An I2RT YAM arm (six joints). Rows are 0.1 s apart.
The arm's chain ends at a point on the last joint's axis. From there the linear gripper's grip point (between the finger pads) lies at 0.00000 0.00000 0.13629 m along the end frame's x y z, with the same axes.
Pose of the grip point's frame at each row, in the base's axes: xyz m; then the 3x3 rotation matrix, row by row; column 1 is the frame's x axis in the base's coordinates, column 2 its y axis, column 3 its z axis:
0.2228 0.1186 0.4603; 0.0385 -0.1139 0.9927; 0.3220 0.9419 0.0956; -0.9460 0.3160 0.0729
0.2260 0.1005 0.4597; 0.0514 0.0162 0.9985; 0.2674 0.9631 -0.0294; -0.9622 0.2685 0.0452
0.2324 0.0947 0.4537; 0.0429 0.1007 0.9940; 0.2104 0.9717 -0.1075; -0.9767 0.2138 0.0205
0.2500 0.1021 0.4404; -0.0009 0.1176 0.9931; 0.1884 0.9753 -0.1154; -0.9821 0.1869 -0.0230
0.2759 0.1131 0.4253; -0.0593 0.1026 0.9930; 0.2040 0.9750 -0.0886; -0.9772 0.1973 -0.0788
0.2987 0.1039 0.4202; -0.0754 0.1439 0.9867; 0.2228 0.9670 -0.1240; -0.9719 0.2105 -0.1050
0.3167 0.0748 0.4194; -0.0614 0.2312 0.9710; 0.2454 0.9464 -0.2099; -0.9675 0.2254 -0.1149
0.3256 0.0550 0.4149; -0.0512 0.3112 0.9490; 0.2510 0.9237 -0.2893; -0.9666 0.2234 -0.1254
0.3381 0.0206 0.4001; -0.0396 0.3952 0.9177; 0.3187 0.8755 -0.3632; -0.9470 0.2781 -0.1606
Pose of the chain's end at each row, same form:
0.0875 0.1056 0.4504; 0.0385 -0.1139 0.9927; 0.3220 0.9419 0.0956; -0.9460 0.3160 0.0729
0.0899 0.1045 0.4535; 0.0514 0.0162 0.9985; 0.2674 0.9631 -0.0294; -0.9622 0.2685 0.0452
0.0969 0.1094 0.4509; 0.0429 0.1007 0.9940; 0.2104 0.9717 -0.1075; -0.9767 0.2138 0.0205
0.1147 0.1178 0.4435; -0.0009 0.1176 0.9931; 0.1884 0.9753 -0.1154; -0.9821 0.1869 -0.0230
0.1406 0.1252 0.4360; -0.0593 0.1026 0.9930; 0.2040 0.9750 -0.0886; -0.9772 0.1973 -0.0788
0.1642 0.1208 0.4345; -0.0754 0.1439 0.9867; 0.2228 0.9670 -0.1240; -0.9719 0.2105 -0.1050
0.1844 0.1034 0.4351; -0.0614 0.2312 0.9710; 0.2454 0.9464 -0.2099; -0.9675 0.2254 -0.1149
0.1963 0.0944 0.4320; -0.0512 0.3112 0.9490; 0.2510 0.9237 -0.2893; -0.9666 0.2234 -0.1254
0.2130 0.0701 0.4220; -0.0396 0.3952 0.9177; 0.3187 0.8755 -0.3632; -0.9470 0.2781 -0.1606

